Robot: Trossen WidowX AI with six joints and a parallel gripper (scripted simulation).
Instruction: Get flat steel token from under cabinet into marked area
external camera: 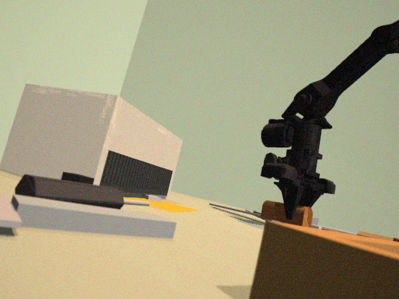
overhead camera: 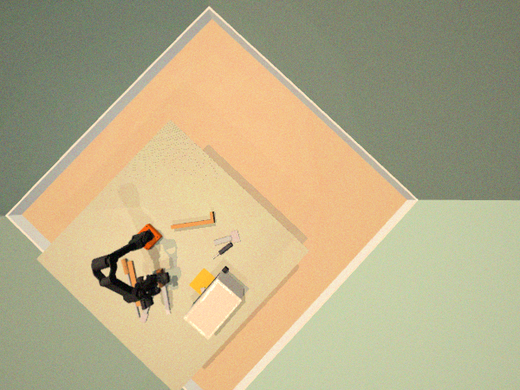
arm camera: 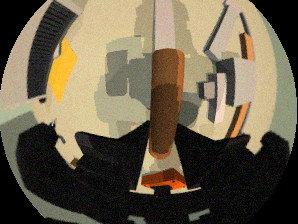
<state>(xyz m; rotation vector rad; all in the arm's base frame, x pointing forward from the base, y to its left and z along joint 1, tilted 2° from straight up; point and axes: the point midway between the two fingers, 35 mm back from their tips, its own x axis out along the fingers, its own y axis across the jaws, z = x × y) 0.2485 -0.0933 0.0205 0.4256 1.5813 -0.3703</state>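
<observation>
The orange stick is 190 mm to the right of my gripper tip, 60 mm behind it and 20 mm below it. Also, from my gripper tip: token 260 mm ahead, 140 mm to the left, 20 mm below; dark screwdriver 390 mm to the left, 130 mm ahead, 10 mm below.
</observation>
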